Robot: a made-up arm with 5 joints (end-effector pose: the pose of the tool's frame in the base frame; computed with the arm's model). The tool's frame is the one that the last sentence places.
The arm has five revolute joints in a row. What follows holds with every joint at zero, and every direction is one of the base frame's. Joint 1 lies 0.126 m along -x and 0.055 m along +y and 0.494 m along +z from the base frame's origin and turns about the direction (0.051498, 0.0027, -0.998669), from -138.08 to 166.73 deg. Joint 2 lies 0.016 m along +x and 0.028 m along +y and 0.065 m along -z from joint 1 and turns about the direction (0.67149, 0.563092, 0.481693), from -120.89 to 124.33 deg. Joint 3 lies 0.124 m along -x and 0.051 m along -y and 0.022 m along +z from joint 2 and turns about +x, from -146.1 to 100.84 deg. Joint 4 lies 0.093 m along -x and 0.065 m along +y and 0.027 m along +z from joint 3 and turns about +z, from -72.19 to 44.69 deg. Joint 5 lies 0.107 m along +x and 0.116 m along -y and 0.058 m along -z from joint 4 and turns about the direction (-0.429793, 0.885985, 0.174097), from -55 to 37.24 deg. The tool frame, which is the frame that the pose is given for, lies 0.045 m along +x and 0.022 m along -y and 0.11 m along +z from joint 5; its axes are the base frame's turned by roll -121.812, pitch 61.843 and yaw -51.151 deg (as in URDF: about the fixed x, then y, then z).
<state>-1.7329 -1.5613 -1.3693 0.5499 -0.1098</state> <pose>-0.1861 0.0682 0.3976 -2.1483 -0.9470 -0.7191</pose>
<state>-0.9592 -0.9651 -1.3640 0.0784 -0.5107</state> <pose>-0.3012 0.0520 0.4425 -2.3818 -0.8736 -0.4739</pose>
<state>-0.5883 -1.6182 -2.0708 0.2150 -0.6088</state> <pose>-0.1742 0.1444 0.3298 -0.8944 -1.2505 -3.0969</pose>
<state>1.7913 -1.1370 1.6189 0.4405 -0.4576</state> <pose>-0.1531 0.1671 0.4433 -0.7791 -0.1173 -1.4124</pose>
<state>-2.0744 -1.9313 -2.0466 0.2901 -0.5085</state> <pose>-0.1940 0.0499 0.3354 -0.8556 -0.9627 -1.8428</pose>
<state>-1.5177 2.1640 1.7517 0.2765 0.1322</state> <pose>-0.1319 0.0301 0.3114 1.7881 -1.2334 2.7969</pose>
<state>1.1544 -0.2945 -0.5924 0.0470 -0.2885</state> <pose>-0.1728 0.1435 0.5623 -2.2326 0.3658 -2.2045</pose>
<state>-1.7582 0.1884 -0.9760 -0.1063 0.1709</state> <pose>-0.0956 0.0353 0.5612 -2.8767 0.2329 0.3710</pose>
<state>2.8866 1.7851 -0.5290 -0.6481 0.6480</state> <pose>-0.2385 0.1763 0.2936 1.3633 0.6683 0.7997</pose>
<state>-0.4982 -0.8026 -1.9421 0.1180 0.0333</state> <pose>-0.1856 0.1282 0.4193 -2.1880 -1.2143 -1.8838</pose>
